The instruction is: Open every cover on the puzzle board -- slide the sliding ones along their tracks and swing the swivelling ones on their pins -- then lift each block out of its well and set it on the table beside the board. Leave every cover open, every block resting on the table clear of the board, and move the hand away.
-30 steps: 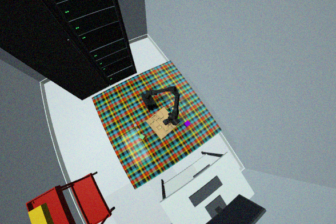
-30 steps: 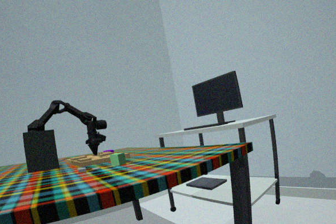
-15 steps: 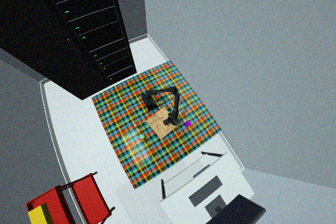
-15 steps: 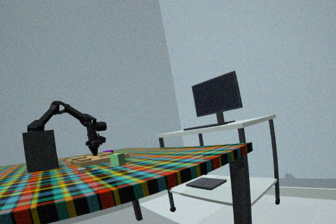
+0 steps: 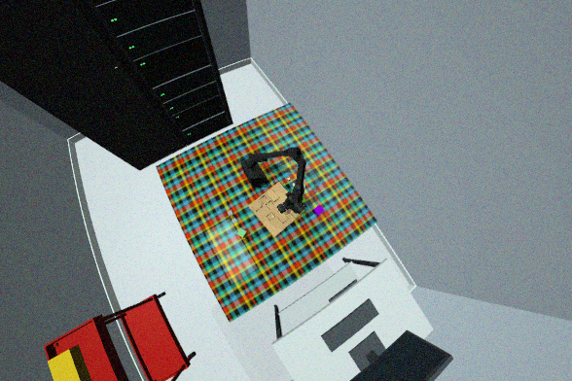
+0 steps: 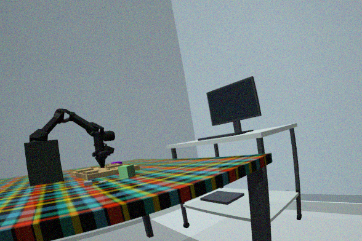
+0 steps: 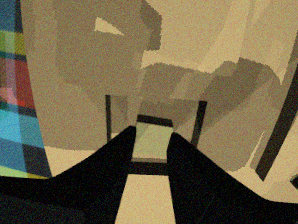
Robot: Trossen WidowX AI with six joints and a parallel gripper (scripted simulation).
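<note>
Now: gripper tip 390 mm to the left of the pale green block, 60 mm short of it and 10 mm below it. The rest, counted from my gripper tip: bright green block 120 mm to the left, 10 mm below, 10 mm behind; purple block 190 mm to the left, 120 mm ahead; grey piece 420 mm to the right, 110 mm behind, 10 mm below.
</note>
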